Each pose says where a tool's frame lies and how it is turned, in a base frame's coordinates. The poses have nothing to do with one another.
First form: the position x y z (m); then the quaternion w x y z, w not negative.
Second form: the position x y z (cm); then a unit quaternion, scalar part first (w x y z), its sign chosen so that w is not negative. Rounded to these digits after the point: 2 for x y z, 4 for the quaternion.
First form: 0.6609 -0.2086 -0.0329 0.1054 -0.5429 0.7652 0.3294
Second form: 66.09 -20.86 -3.29 0.1054 -0.5429 0.7652 0.3294
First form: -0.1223 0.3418 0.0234 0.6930 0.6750 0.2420 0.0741
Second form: -12.23 34.18 2.34 0.6930 0.6750 0.2420 0.0741
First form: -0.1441 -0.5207 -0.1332 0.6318 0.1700 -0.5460 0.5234
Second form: -14.41 -52.07 -13.32 0.6318 0.1700 -0.5460 0.5234
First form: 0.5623 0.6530 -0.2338 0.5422 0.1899 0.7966 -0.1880
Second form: 56.23 65.30 -23.38 0.5422 0.1899 0.7966 -0.1880
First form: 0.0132 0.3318 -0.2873 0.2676 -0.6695 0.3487 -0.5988
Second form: 1.32 33.18 -28.73 0.2676 -0.6695 0.3487 -0.5988
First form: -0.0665 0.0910 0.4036 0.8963 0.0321 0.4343 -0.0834
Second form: -6.65 9.10 40.36 0.8963 0.0321 0.4343 -0.0834
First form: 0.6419 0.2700 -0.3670 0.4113 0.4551 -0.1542 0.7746
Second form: 64.19 27.00 -36.70 0.4113 0.4551 -0.1542 0.7746
